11 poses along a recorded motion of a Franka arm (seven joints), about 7.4 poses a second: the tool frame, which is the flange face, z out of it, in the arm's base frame.
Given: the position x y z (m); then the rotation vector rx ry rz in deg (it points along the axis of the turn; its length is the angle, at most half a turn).
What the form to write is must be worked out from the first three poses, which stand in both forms.
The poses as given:
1: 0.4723, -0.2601, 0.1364, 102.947, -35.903, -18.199
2: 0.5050, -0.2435, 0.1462, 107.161, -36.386, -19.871
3: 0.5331, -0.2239, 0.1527, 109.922, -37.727, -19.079
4: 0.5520, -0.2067, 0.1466, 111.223, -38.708, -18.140
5: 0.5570, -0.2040, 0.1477, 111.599, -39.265, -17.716
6: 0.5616, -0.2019, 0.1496, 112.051, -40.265, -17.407
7: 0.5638, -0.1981, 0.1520, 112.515, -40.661, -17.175
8: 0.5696, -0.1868, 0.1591, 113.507, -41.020, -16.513
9: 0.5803, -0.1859, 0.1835, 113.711, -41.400, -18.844
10: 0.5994, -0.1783, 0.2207, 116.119, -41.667, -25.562
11: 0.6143, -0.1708, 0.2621, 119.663, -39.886, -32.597
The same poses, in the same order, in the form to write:
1: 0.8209, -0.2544, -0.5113; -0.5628, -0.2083, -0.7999; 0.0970, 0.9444, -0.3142; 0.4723, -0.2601, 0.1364
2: 0.8150, -0.2628, -0.5164; -0.5766, -0.2785, -0.7681; 0.0580, 0.9238, -0.3786; 0.5050, -0.2435, 0.1462
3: 0.8111, -0.2950, -0.5051; -0.5816, -0.3155, -0.7498; 0.0618, 0.9019, -0.4275; 0.5331, -0.2239, 0.1527
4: 0.8086, -0.3180, -0.4950; -0.5839, -0.3302, -0.7416; 0.0724, 0.8887, -0.4527; 0.5520, -0.2067, 0.1466
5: 0.8062, -0.3288, -0.4918; -0.5863, -0.3333, -0.7383; 0.0789, 0.8836, -0.4615; 0.5570, -0.2040, 0.1477
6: 0.8000, -0.3441, -0.4915; -0.5938, -0.3365, -0.7309; 0.0861, 0.8766, -0.4735; 0.5616, -0.2019, 0.1496
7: 0.7982, -0.3519, -0.4889; -0.5958, -0.3418, -0.7268; 0.0886, 0.8714, -0.4824; 0.5638, -0.1981, 0.1520
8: 0.7988, -0.3640, -0.4790; -0.5944, -0.3540, -0.7221; 0.0932, 0.8615, -0.4991; 0.5696, -0.1868, 0.1591
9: 0.7880, -0.3526, -0.5047; -0.6122, -0.3613, -0.7034; 0.0656, 0.8632, -0.5005; 0.5803, -0.1859, 0.1835
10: 0.7610, -0.3198, -0.5645; -0.6481, -0.4140, -0.6392; -0.0293, 0.8523, -0.5223; 0.5994, -0.1783, 0.2207
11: 0.7426, -0.2721, -0.6120; -0.6539, -0.4922, -0.5746; -0.1448, 0.8269, -0.5434; 0.6143, -0.1708, 0.2621
